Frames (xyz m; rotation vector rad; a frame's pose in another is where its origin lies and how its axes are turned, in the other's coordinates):
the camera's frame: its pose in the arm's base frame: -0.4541 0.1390 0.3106 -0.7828 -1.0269 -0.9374
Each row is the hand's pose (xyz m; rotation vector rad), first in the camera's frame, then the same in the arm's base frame.
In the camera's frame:
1: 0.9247 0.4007 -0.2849 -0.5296 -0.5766 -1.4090
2: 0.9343 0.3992 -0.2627 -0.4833 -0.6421 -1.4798
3: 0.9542 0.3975 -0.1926 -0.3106 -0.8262 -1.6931
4: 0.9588 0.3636 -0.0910 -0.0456 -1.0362 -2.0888
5: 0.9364 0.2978 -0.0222 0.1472 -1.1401 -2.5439
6: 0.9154 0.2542 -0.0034 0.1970 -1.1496 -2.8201
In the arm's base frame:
1: 0.2152 -0.1949 1.0437 -0.7049 -1.9311 -2.3327
2: 0.2082 -0.1785 1.0602 0.6248 2.0068 2.2894
3: 0.1867 -0.1229 1.1021 0.3255 2.0898 2.0145
4: 0.1215 -0.0484 1.1433 -0.1531 2.0206 1.6349
5: 0.0326 -0.0084 1.1517 -0.5492 1.7473 1.3384
6: -0.0183 -0.0038 1.1426 -0.7142 1.5301 1.2091

